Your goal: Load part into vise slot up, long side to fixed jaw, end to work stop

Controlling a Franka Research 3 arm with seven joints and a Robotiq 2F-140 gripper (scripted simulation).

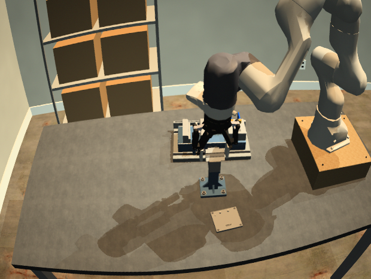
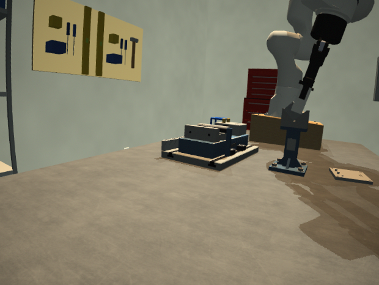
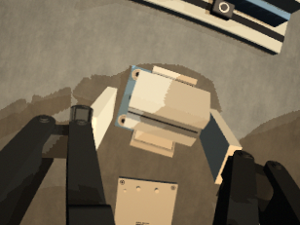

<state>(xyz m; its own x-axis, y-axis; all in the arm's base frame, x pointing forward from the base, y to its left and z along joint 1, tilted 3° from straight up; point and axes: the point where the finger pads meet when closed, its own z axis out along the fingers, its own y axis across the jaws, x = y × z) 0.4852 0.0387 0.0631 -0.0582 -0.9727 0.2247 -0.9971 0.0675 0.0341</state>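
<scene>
Right now the part is 10 mm behind my hand, 10 mm to the right of it and 20 mm below it. The rest, counted from my hand: infeed plate (10 mm behind, 150 mm to the left, 180 mm below); moving jaw (20 mm behind, 240 mm to the right, 100 mm below); work stop rod (20 mm ahead, 200 mm to the right, 90 mm below).
</scene>
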